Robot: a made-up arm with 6 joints. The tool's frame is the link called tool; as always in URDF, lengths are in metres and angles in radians.
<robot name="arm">
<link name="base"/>
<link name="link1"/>
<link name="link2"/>
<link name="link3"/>
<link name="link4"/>
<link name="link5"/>
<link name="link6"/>
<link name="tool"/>
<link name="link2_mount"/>
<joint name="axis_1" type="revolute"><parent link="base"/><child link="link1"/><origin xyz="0 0 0.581"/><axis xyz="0 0 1"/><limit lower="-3.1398" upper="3.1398" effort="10" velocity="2.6"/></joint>
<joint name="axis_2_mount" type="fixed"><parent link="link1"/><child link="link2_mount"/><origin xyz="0 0 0"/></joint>
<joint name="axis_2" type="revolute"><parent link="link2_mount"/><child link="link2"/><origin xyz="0 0 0" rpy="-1.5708 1.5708 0"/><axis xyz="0 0 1"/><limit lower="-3.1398" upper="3.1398" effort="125" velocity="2.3"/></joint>
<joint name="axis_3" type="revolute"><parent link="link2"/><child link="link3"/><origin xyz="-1.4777 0 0" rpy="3.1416 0 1.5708"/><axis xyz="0 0 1"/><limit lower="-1.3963" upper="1.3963" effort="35" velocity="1"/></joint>
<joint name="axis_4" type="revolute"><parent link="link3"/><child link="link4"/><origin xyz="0 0 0" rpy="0 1.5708 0"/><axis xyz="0 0 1"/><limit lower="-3.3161" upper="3.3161" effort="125" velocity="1.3"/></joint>
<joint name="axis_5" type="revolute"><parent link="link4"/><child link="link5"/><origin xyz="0 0 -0.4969" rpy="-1.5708 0 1.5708"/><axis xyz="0 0 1"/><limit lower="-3.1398" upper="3.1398" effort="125" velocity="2.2"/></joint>
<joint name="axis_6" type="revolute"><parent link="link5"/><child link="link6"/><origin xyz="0 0 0.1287" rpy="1.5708 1.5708 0"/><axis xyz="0 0 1"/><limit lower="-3.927" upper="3.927" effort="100" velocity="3.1"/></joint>
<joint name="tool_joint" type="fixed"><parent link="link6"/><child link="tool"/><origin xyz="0 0 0" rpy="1.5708 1.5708 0"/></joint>
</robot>
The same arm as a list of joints. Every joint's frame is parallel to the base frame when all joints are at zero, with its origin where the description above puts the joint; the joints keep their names.
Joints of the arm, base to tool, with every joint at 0 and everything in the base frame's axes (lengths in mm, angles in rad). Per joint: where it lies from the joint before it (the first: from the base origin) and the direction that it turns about. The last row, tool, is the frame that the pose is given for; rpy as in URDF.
axis_1: axis +z origin 0.0 0.0 581.0
axis_2: axis +y origin 0.0 0.0 0.0
axis_3: axis -y origin 0.0 0.0 1477.7
axis_4: axis -x origin 0.0 0.0 0.0
axis_5: axis -y origin 496.9 0.0 0.0
axis_6: axis -x origin 0.0 -128.7 0.0
tool: origin 0.0 0.0 0.0 rpy 0.0000 0.0000 0.0000
Joint limits (rad, base to tool): -3.1398..3.1398 -3.1398..3.1398 -1.3963..1.3963 -3.3161..3.3161 -3.1398..3.1398 -3.9270..3.9270

